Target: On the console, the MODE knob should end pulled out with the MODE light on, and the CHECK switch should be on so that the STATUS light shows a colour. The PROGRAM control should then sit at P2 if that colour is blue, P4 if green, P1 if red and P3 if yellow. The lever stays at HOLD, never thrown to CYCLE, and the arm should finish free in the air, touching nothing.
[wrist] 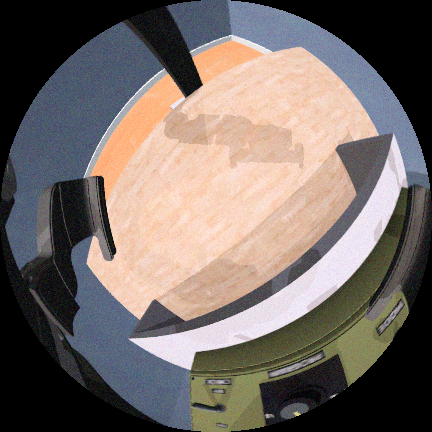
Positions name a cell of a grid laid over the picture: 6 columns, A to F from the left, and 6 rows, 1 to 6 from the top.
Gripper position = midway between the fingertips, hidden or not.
Note:
In view: my gripper (D4) and an olive console (D6).

